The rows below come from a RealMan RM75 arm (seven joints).
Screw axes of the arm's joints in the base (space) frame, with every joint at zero. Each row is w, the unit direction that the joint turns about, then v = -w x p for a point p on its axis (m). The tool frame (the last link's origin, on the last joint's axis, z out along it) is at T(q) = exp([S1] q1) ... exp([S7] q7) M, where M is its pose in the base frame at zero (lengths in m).
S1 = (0, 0, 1, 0.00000, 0.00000, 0.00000)
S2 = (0, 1, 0, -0.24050, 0.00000, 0.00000)
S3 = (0, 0, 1, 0.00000, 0.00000, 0.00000)
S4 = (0, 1, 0, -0.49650, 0.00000, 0.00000)
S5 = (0, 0, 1, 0.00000, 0.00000, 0.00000)
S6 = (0, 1, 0, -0.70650, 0.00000, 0.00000)
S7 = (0, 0, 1, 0.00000, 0.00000, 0.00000)
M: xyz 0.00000 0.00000 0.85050 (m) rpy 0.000 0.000 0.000 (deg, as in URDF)
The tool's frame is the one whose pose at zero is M.
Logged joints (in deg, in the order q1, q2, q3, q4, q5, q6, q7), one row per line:
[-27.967 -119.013 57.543 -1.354 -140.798 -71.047 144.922]
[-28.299 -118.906 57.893 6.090 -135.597 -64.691 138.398]
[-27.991 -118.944 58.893 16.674 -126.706 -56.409 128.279]
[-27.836 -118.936 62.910 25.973 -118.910 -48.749 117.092]
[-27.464 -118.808 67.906 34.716 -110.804 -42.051 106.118]
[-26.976 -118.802 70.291 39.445 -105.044 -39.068 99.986]
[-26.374 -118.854 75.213 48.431 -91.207 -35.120 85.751]
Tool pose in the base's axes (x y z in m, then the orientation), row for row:
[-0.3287 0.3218 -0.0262 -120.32 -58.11 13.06]
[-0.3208 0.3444 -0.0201 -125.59 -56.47 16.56]
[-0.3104 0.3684 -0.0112 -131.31 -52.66 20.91]
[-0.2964 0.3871 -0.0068 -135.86 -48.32 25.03]
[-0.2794 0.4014 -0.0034 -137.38 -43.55 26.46]
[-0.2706 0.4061 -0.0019 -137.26 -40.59 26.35]
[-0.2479 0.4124 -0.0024 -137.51 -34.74 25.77]
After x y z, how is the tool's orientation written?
As angles about the fixed x, y, z axes (roll, pitch, yaw), in degrees.
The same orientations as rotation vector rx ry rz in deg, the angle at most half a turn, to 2 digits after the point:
[-101.46 -45.61 -51.59]
[-105.00 -46.12 -50.56]
[-109.72 -46.75 -47.08]
[-113.92 -47.94 -42.57]
[-117.18 -47.55 -37.44]
[-118.74 -46.55 -34.19]
[-122.24 -44.05 -28.15]

